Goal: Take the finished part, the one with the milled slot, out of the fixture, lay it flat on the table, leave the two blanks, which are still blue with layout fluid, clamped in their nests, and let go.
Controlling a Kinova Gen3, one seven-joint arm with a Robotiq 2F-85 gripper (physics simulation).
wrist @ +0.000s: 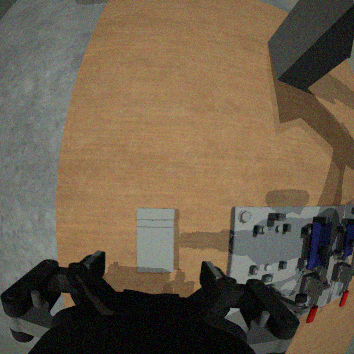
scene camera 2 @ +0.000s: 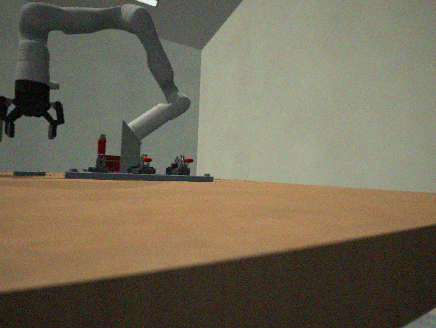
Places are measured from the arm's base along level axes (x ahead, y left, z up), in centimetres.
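Pixels of known places: gripper, between the fingertips: (wrist: 152, 267) (scene camera 2: 31, 138); arm's base, origin of its link: (wrist: 338, 10) (scene camera 2: 132, 133).
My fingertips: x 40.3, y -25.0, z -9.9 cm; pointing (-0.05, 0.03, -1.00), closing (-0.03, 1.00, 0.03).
Observation:
Ahead of a thing's pixels: the offset from my fingertips to its top centre. "*": to the spot under its first point. Level surfaces: height alone.
The finished part @(dx -0.5, dy +0.3, dz -9.0 cm) (scene camera 2: 30, 173) (wrist: 155, 247), a light grey block with slot lines across it near one end, lies flat on the wooden table @(dz -10.0 cm) (scene camera 2: 225, 215) (wrist: 175, 100), apart from the fixture. My gripper (scene camera 2: 31, 131) (wrist: 152, 267) is open and empty, raised well above the part. The fixture plate (scene camera 2: 195, 178) (wrist: 242, 260) is to the right of the part in the wrist view. Two blue blanks @(dx -0.9, dy +29.0, dz -6.4 cm) (wrist: 320, 244) @(* dx -1.1, dy +39.3, dz -5.6 cm) (wrist: 349, 240) sit in their nests on it; the right one is cut by the view's edge. The nest nearest the part is empty.
Toggle clamps with red handles (scene camera 2: 187, 160) (wrist: 312, 314) stand on the fixture. One red handle @(dx +9.0, dy +18.7, dz -0.4 cm) (scene camera 2: 102, 145) points upright. A dark grey post (wrist: 312, 42) rises at the wrist view's upper right. The table's edge runs along that view's left side.

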